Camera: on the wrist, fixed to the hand. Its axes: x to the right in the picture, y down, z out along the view.
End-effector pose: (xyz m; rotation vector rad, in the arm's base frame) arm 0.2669 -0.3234 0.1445 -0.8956 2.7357 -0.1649
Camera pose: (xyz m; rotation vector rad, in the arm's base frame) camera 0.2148 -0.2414 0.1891 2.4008 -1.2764 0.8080
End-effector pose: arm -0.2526 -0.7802 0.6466 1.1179 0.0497 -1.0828
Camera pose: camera -0.1719 -0.7231 0.6871 1.4890 1.4692 -2.0931
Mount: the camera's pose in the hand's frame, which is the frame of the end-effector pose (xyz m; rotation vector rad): -0.0175 0.0870 -0.0595 0.1917 0.5393 -1.5649
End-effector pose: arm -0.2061 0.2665 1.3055 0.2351 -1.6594 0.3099
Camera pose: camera -0.1773 0.3679 1.2883 1.3396 -0.5590 -0.6187
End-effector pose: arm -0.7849 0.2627 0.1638 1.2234 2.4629 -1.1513
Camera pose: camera -0.6986 0.3257 0.1633 0.4910 -2.0426 0.7102
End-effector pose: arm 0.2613 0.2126 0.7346 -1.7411 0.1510 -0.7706
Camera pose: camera 0.2389 0.1441 0.6557 -1.1617 -1.0120 -2.2460
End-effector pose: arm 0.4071 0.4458 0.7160 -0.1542 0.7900 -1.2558
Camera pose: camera 0.4380 0.5090 0.6356 -0.3033 0.9954 -2.9285
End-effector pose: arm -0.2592 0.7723 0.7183 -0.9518 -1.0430 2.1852
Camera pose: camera -0.2162 0.7374 0.6270 -0.2929 -0.7798 0.6444
